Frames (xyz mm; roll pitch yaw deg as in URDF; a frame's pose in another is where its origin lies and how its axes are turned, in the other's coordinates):
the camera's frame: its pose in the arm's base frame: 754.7 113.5 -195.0 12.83 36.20 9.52
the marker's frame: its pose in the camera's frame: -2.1 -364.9 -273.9 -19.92 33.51 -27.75
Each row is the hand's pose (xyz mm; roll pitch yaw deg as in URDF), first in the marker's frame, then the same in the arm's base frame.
Working: the marker's frame: its pose in the arm's base frame: 599.1 -211.7 -474.7 -39.83 70.01 -38.96

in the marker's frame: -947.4 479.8 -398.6 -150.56 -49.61 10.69
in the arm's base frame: -29.9 442.4 206.0 -153.15 25.13 0.90
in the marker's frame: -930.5 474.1 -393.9 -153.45 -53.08 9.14
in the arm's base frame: -21.0 433.4 192.6 -157.58 21.61 0.06
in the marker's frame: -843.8 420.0 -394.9 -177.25 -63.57 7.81
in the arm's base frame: 0.3 361.9 122.7 177.53 11.10 0.23
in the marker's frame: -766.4 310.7 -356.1 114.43 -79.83 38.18
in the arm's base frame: 56.7 240.4 84.1 138.70 -5.97 6.95
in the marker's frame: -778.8 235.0 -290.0 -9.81 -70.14 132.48
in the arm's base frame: 116.0 172.1 129.6 103.13 -24.06 21.55
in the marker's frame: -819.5 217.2 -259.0 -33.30 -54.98 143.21
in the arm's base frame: 134.8 164.9 179.9 82.59 -34.86 34.98
